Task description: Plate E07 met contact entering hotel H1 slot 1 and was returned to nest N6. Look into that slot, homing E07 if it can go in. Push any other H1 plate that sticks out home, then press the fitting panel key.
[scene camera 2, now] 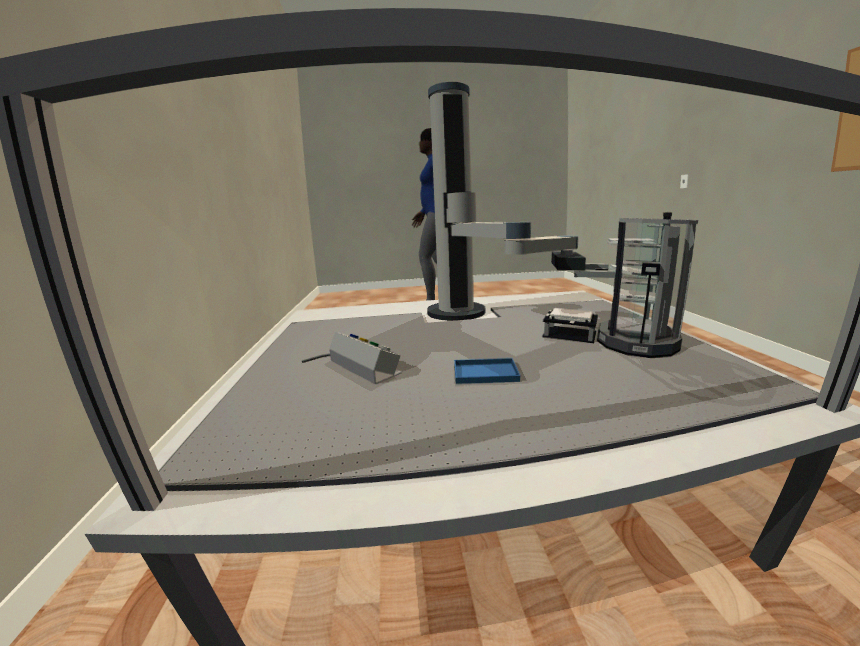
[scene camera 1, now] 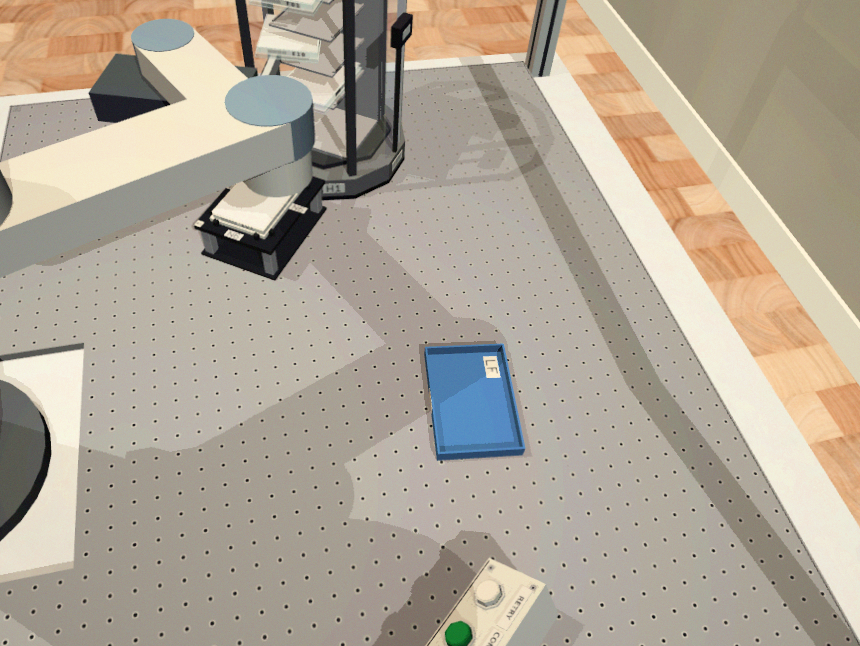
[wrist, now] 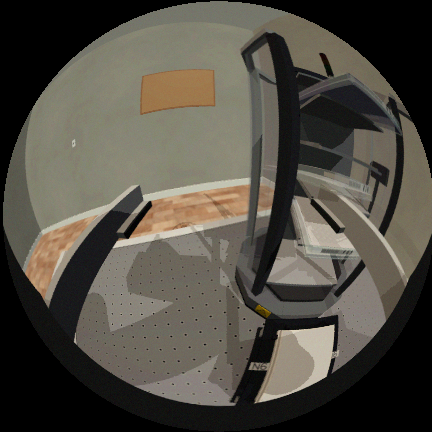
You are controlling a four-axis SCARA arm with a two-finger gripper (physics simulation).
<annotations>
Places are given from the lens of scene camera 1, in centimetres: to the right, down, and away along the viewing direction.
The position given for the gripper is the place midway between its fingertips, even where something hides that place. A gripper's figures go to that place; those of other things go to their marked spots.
gripper (scene camera 1: 219, 48): -30, -39, 97
plate rack tower (scene camera 1: 359, 145): -10, -26, 103
plate (scene camera 1: 241, 209): -26, -16, 95
button box (scene camera 1: 499, 598): 7, 27, 66
blue tray (scene camera 1: 457, 349): 4, 4, 91
The marked spots on the plate rack tower and the blue tray are 35 cm apart.
</annotations>
